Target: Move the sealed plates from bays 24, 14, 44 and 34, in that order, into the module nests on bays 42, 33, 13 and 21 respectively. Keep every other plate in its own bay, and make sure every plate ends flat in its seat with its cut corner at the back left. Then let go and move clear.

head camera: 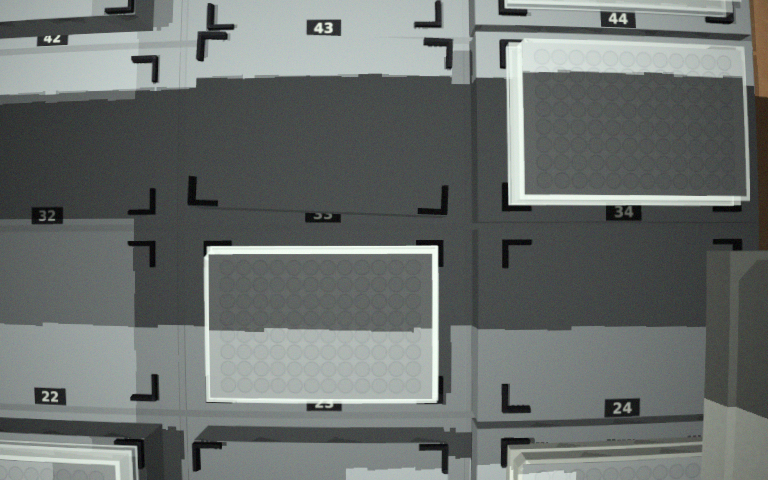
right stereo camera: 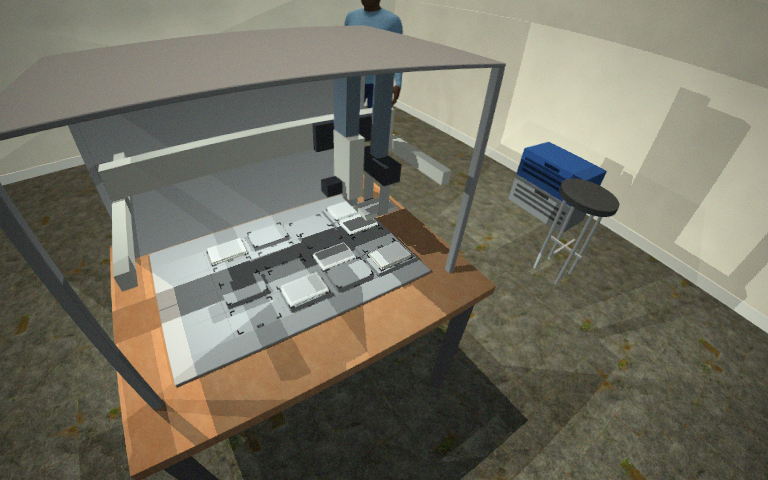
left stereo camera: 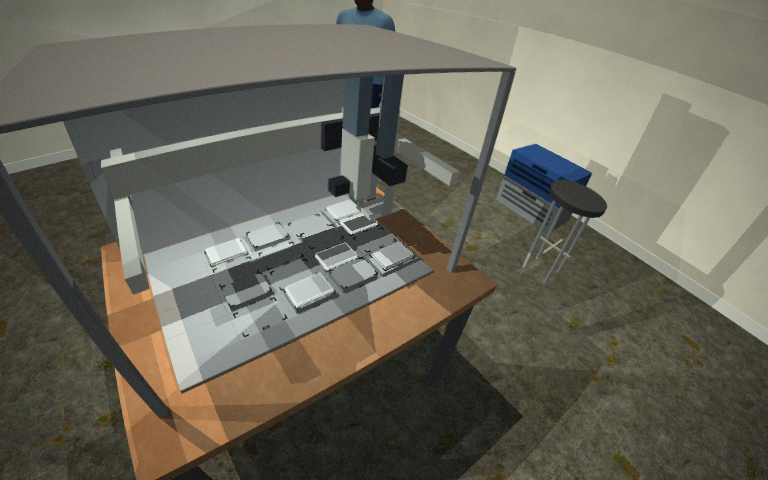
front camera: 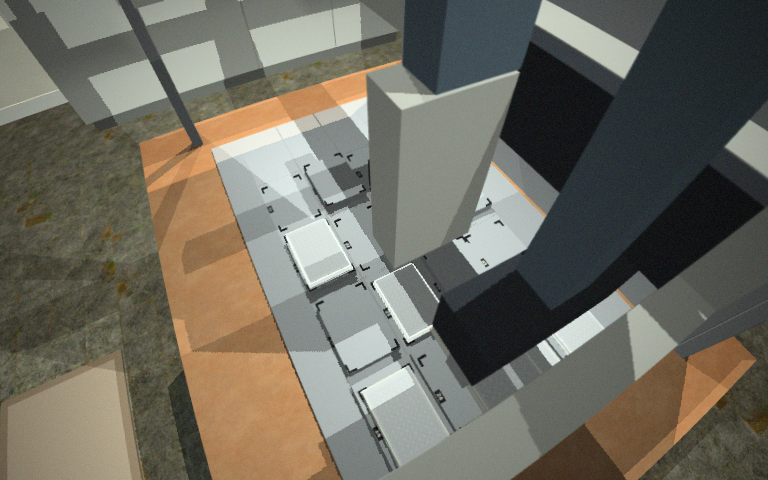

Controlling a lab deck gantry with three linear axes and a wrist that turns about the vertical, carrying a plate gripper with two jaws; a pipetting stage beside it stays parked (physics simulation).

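Places are measured from the robot's base along level axes (x ahead, y left, z up), in millimetres.
Pixels of known places: gripper, fingertip midpoint: (right stereo camera: 375, 207) (left stereo camera: 378, 207); robot's base, link origin: (right stereo camera: 239, 333) (left stereo camera: 244, 336) (front camera: 263, 189).
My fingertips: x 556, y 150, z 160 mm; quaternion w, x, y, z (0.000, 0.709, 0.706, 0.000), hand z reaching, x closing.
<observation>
Ahead of a thing's pixels: the offset from my fingertips to its middle. "*": to the spot under its first point.
My gripper (left stereo camera: 379, 207) (right stereo camera: 374, 206) is shut on the plate from bay 24, raised at the deck's right side; its fingertips are hidden in the front view. The held plate @(* 64 mm back, 23 mm left, 3 mm down) (head camera: 722, 350) shows its left edge and a cut back left corner at the head view's right edge. Bay 24 @(* 16 mm back, 23 mm right, 145 mm down) (head camera: 594, 367) is bare. Plates stand in bays 14 @(0 mm ahead, 107 mm right, 138 mm down) (front camera: 404, 413) (left stereo camera: 391, 256), 34 (head camera: 634, 124) (left stereo camera: 357, 224) and 44 @(0 mm ahead, 214 mm left, 138 mm down) (left stereo camera: 341, 210). Nests on bays 42 @(332 mm back, 215 mm left, 149 mm down) (left stereo camera: 267, 235), 33 (head camera: 322, 141), 13 (front camera: 365, 348) (head camera: 294, 461) and 21 @(492 mm back, 1 mm right, 149 mm down) (left stereo camera: 249, 292) look bare.
Other plates stand in bays 23 @(164 mm back, 0 mm left, 153 mm down) (head camera: 322, 362) (front camera: 406, 300), 12 (front camera: 320, 251) (left stereo camera: 308, 290) and 41 @(492 mm back, 214 mm left, 153 mm down) (left stereo camera: 225, 251). The pale pipetting stage (front camera: 436, 169) (left stereo camera: 355, 169) hangs left of the gripper. Frame posts (left stereo camera: 481, 164) rise at the table's corners.
</observation>
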